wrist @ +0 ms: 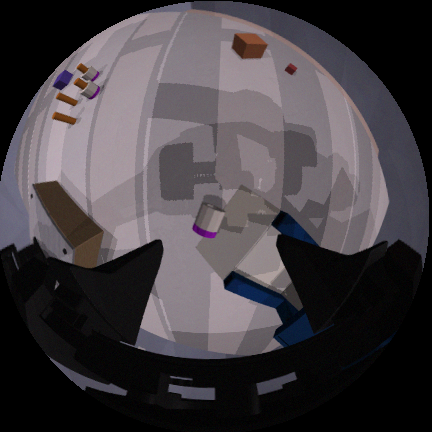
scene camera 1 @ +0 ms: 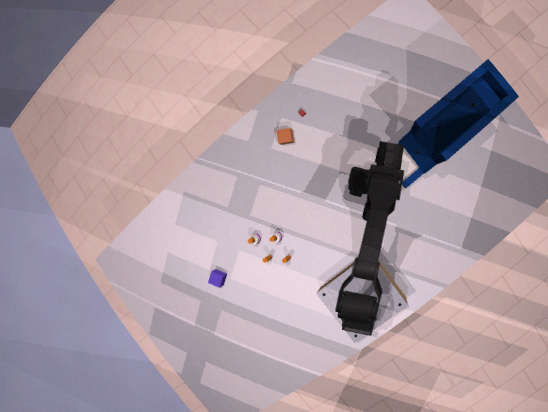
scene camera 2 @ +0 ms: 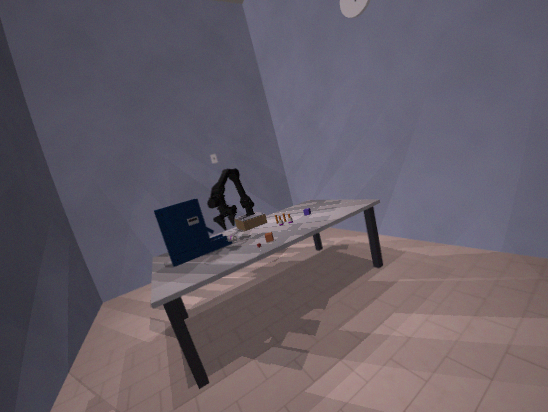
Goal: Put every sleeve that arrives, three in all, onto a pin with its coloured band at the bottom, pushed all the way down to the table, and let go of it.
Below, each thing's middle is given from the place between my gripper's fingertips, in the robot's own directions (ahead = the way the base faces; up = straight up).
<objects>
Now: hand 25 cm short of the orange block (wrist: 247,45), 17 cm to the right of it and 7 cm above it.
</objects>
